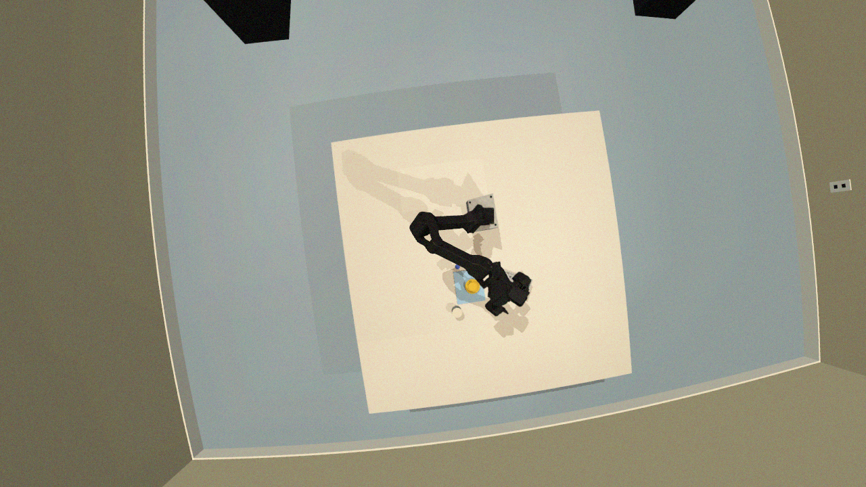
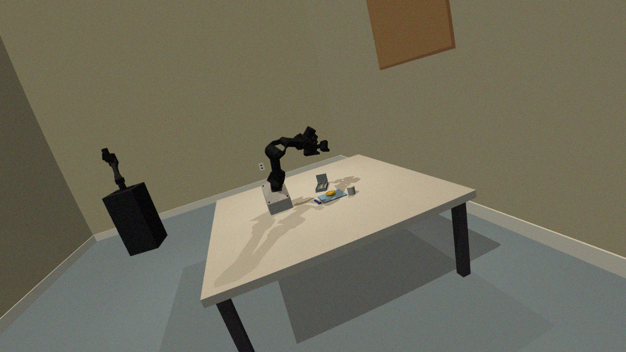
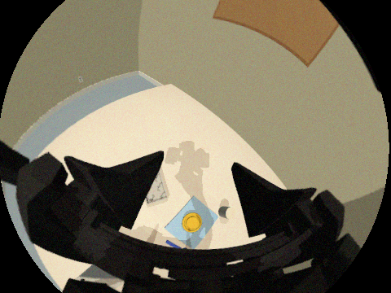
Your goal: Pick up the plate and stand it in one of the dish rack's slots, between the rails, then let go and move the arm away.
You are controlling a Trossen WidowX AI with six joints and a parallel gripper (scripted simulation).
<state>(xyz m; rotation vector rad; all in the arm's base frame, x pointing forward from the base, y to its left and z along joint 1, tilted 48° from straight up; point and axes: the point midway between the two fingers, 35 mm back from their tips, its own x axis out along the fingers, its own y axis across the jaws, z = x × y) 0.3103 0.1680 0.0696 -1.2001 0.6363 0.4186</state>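
The yellow plate is 50 mm behind my gripper tip, 130 mm to the right of it and 230 mm below it. Round my gripper tip: grey dish rack: 60 mm behind, 50 mm to the left, 220 mm below; white cup: 60 mm ahead, 210 mm to the right, 220 mm below; light blue mat: 50 mm behind, 150 mm to the right, 240 mm below.
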